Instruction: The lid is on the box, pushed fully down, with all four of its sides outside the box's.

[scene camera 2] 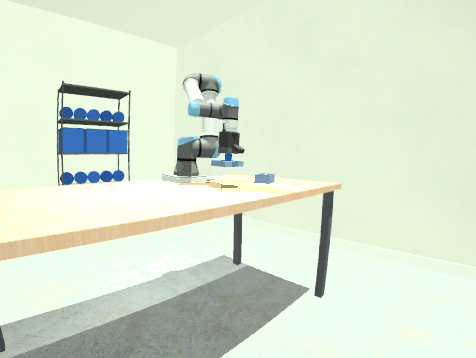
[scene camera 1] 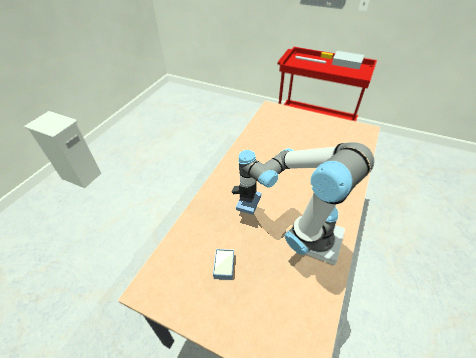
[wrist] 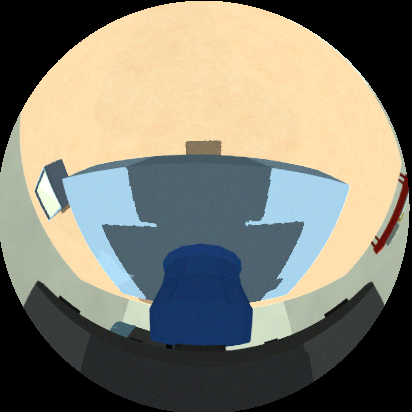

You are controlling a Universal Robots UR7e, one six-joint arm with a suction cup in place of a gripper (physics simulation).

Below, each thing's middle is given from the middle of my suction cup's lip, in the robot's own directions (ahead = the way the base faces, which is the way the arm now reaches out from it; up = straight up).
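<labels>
The light blue lid [wrist: 276,216] is what I see here, 20 mm below my suction cup.
</labels>
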